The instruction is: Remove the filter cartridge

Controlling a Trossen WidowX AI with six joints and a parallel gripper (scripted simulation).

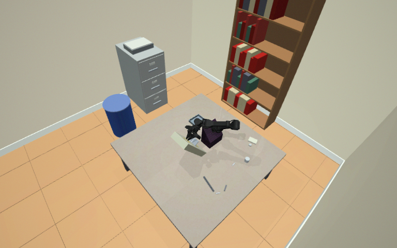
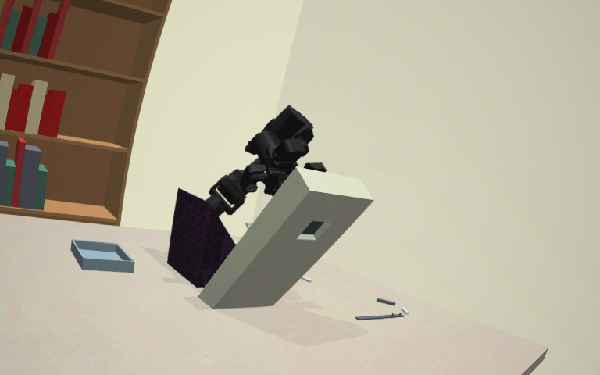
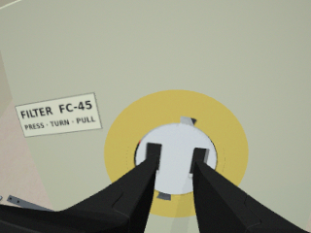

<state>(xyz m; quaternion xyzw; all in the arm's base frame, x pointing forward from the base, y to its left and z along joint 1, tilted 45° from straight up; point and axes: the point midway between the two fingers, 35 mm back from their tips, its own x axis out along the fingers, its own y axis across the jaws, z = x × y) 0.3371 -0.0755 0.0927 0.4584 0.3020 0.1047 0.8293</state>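
Right now my gripper tip is 2 cm short of the round filter cartridge and 1 cm above it. The rest, counted from my gripper tip: cream block (68 cm behind, 28 cm to the left, 27 cm below); then blue-grey tray (40 cm behind, 30 cm to the right, 27 cm below).
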